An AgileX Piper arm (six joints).
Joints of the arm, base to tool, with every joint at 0 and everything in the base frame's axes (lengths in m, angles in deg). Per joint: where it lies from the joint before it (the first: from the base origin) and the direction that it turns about. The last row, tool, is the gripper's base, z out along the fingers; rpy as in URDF.
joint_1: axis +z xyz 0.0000 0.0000 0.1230
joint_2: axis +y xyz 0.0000 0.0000 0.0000
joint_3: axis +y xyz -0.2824 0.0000 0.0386
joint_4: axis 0.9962 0 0.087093 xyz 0.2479 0.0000 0.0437
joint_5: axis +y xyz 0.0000 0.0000 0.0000
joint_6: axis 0.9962 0 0.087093 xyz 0.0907 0.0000 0.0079
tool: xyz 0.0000 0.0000 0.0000 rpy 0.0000 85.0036 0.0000
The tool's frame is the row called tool.
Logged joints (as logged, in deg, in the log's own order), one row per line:
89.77 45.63 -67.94 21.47 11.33 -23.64
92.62 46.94 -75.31 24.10 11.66 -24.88
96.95 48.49 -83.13 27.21 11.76 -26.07
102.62 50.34 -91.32 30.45 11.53 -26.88
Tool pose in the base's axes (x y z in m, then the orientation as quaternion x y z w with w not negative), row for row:
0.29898 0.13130 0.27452 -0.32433 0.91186 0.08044 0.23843
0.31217 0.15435 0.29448 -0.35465 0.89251 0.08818 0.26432
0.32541 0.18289 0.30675 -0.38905 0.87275 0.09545 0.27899
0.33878 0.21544 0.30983 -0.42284 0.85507 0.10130 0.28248
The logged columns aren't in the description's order. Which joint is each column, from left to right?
Columns, left to right: joint_2, joint_5, joint_3, joint_1, joint_4, joint_6.
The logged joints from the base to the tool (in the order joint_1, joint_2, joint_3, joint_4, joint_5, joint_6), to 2 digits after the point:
21.47 89.77 -67.94 11.33 45.63 -23.64
24.10 92.62 -75.31 11.66 46.94 -24.88
27.21 96.95 -83.13 11.76 48.49 -26.07
30.45 102.62 -91.32 11.53 50.34 -26.88

